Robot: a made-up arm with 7 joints. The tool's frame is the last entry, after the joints. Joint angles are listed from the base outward. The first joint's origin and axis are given. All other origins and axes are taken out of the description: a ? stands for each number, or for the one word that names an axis. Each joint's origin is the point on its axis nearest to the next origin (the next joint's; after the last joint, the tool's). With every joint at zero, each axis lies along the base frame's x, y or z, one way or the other. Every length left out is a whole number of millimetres.
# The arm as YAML. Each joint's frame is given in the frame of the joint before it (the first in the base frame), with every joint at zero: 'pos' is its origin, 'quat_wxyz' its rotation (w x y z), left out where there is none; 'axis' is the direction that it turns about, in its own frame. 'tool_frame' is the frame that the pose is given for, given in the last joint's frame.
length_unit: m
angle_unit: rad
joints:
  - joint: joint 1
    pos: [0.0, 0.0, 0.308]
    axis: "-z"
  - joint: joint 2
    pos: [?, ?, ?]
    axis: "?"
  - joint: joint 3
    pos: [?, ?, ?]
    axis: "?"
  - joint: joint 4
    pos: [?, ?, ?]
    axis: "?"
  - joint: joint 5
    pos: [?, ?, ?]
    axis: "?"
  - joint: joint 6
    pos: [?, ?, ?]
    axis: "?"
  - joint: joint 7
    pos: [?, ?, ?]
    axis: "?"
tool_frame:
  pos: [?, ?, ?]
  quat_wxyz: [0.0, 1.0, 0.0, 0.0]
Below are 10 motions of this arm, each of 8 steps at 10 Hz.
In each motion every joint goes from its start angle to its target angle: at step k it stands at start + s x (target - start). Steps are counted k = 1, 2, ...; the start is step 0. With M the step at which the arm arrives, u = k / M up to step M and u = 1 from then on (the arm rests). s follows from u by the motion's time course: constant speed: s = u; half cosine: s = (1 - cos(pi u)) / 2; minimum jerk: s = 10 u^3 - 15 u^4 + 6 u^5.
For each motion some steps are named. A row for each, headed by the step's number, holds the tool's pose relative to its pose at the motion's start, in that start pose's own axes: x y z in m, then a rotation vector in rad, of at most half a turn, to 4 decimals.
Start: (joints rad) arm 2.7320 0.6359 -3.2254 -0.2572 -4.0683 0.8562 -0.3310
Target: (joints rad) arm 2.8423 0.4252 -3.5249 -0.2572 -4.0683 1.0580 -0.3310
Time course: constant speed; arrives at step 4
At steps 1, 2, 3, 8:
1: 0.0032 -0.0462 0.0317 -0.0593 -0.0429 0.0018
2: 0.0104 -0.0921 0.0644 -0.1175 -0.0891 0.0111
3: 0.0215 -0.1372 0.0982 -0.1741 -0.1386 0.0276
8: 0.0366 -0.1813 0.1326 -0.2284 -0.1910 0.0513

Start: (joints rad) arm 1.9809 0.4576 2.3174 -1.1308 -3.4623 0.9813 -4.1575
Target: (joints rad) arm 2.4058 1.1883 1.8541 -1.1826 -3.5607 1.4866 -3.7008
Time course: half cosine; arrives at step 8
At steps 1, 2, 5, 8:
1: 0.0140 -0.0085 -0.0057 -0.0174 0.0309 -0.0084
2: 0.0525 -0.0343 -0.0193 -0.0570 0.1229 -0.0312
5: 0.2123 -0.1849 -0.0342 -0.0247 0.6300 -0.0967
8: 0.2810 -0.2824 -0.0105 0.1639 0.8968 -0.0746

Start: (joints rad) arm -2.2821 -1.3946 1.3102 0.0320 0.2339 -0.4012 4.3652
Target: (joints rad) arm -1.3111 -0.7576 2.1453 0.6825 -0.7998 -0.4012 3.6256
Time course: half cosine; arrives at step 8
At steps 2, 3, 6, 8:
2: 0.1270 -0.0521 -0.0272 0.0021 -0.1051 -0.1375
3: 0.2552 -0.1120 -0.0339 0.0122 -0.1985 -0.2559
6: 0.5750 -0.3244 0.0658 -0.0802 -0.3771 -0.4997
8: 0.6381 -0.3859 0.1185 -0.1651 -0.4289 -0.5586

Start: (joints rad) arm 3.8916 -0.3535 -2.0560 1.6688 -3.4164 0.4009 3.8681
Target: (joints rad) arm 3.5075 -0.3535 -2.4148 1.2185 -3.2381 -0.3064 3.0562
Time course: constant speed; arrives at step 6
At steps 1, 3, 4, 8:
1: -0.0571 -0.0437 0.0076 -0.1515 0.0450 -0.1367
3: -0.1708 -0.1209 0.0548 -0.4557 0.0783 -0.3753
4: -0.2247 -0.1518 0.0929 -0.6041 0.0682 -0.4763
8: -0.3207 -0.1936 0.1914 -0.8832 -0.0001 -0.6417

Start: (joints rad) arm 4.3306 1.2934 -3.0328 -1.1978 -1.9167 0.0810 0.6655
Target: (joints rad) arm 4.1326 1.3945 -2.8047 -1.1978 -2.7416 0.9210 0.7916
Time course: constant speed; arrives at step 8
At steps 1, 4, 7, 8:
1: -0.0015 -0.0129 -0.0039 -0.0852 -0.0843 -0.0547
4: -0.0146 -0.0564 -0.0030 -0.3706 -0.3071 -0.2113
7: -0.0435 -0.0992 0.0144 -0.6911 -0.4744 -0.3588
8: -0.0568 -0.1116 0.0229 -0.8037 -0.5153 -0.4062

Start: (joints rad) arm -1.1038 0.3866 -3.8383 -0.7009 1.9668 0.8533 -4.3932
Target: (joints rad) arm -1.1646 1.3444 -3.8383 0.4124 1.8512 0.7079 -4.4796
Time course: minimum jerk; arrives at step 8
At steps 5, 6, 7, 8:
5: 0.3925 0.1485 0.1594 0.5999 0.0682 -0.1588
6: 0.4844 0.1324 0.2175 0.7352 0.0469 -0.1674
7: 0.5276 0.1168 0.2487 0.8010 0.0314 -0.1663
8: 0.5352 0.1134 0.2545 0.8128 0.0283 -0.1657

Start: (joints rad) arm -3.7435 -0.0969 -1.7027 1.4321 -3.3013 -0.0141 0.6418
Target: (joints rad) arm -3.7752 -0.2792 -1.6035 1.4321 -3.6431 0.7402 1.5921
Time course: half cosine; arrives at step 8
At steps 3, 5, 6, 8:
3: 0.0320 0.0052 0.0003 -0.1769 -0.1495 0.2464
5: 0.0673 0.0107 0.0115 -0.4666 -0.2512 0.5461
6: 0.0804 0.0135 0.0196 -0.6077 -0.2616 0.6676
8: 0.0911 0.0165 0.0287 -0.7421 -0.2523 0.7728

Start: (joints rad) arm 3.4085 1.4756 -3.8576 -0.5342 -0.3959 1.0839 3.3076
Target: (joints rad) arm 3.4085 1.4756 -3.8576 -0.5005 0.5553 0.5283 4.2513
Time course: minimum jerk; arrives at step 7
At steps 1, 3, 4, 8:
1: 0.0010 -0.0028 -0.0002 -0.0215 -0.0086 0.0322
3: 0.0190 -0.0392 0.0042 -0.3431 -0.0826 0.5360
4: 0.0359 -0.0583 0.0143 -0.5890 -0.0739 0.9493
8: 0.0606 -0.0689 0.0315 -0.9198 0.0306 1.5487

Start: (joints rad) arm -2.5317 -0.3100 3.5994 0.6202 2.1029 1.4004 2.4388
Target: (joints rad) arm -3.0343 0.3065 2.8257 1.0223 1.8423 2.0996 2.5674
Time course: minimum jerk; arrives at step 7
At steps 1, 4, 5, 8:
1: -0.0012 -0.0073 -0.0006 0.0183 0.0236 -0.0137
4: -0.0626 -0.2044 -0.0113 0.6069 0.5007 -0.2433
5: -0.1081 -0.2813 -0.0246 0.8510 0.5882 -0.2775
8: -0.1478 -0.3293 -0.0388 1.0076 0.6165 -0.2911

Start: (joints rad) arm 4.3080 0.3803 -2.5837 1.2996 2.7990 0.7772 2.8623
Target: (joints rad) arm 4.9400 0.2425 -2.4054 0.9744 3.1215 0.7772 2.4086
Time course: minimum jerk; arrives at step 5
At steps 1, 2, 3, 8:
1: -0.0093 -0.0028 -0.0049 -0.0193 0.0263 0.0275
2: -0.0497 -0.0209 -0.0230 -0.1130 0.1288 0.1575
3: -0.0974 -0.0593 -0.0389 -0.2552 0.2278 0.3594
8: -0.1255 -0.1007 -0.0456 -0.3766 0.2692 0.5523

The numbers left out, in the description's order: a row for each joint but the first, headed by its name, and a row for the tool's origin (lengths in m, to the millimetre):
joint 2: xyz 0.0 -0.014 0.0, axis +y
joint 3: xyz 0.0 0.0 0.564, axis -z
joint 4: xyz 0.0 -0.015 0.0, axis +y
joint 5: xyz 0.0 0.0 0.34, axis -z
joint 6: xyz 0.0 0.0 0.0, axis +y
joint 7: xyz 0.0 0.0 0.127, axis -z
tool: xyz 0.0 0.0 0.0

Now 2 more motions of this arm.
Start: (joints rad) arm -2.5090 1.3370 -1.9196 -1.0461 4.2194 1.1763 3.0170
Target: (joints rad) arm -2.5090 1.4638 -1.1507 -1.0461 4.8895 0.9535 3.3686
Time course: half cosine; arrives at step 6
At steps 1, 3, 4, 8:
1: -0.0031 -0.0130 -0.0087 -0.0798 0.0136 0.0392
3: -0.0273 -0.1034 -0.0342 -0.5673 0.1636 0.3434
4: -0.0416 -0.1551 -0.0259 -0.8183 0.3028 0.5504
8: -0.0545 -0.2020 -0.0037 -1.0383 0.4835 0.7729

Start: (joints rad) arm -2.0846 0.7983 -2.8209 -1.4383 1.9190 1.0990 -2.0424
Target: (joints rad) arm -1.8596 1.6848 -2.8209 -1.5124 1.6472 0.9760 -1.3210
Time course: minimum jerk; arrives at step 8
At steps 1, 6, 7, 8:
1: -0.0033 -0.0081 -0.0059 -0.0012 0.0052 -0.0030
6: -0.3825 -0.3533 -0.2495 -0.0181 0.2983 -0.1889
7: -0.4362 -0.3696 -0.2644 -0.0124 0.3296 -0.2083
8: -0.4463 -0.3721 -0.2670 -0.0111 0.3354 -0.2119

